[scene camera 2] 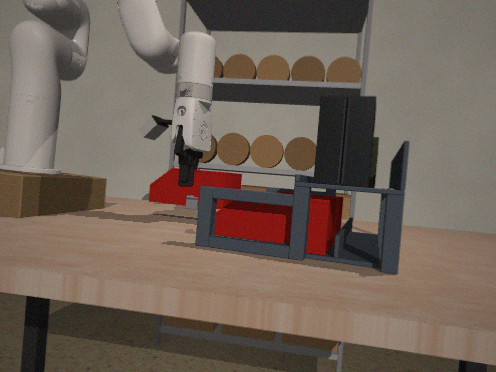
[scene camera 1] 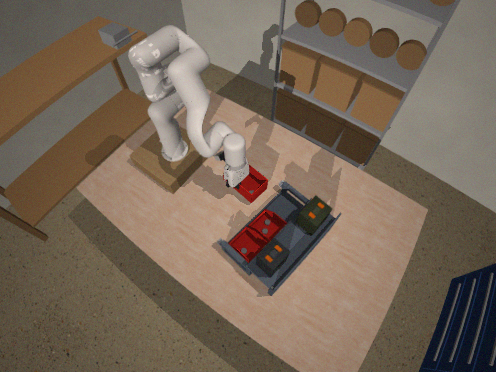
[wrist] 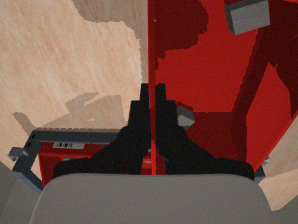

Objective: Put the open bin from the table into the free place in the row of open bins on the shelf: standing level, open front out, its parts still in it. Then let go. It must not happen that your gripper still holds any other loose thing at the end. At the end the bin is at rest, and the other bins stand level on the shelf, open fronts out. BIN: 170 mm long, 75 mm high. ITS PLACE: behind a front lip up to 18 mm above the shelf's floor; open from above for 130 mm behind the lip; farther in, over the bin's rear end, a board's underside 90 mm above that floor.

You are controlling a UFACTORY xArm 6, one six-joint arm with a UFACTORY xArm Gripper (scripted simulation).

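Red bin: visible in scene camera 1 point(251, 240), scene camera 2, wrist view. On the bin point(wrist: 47, 161) and point(scene camera 2: 230, 219): same spot.
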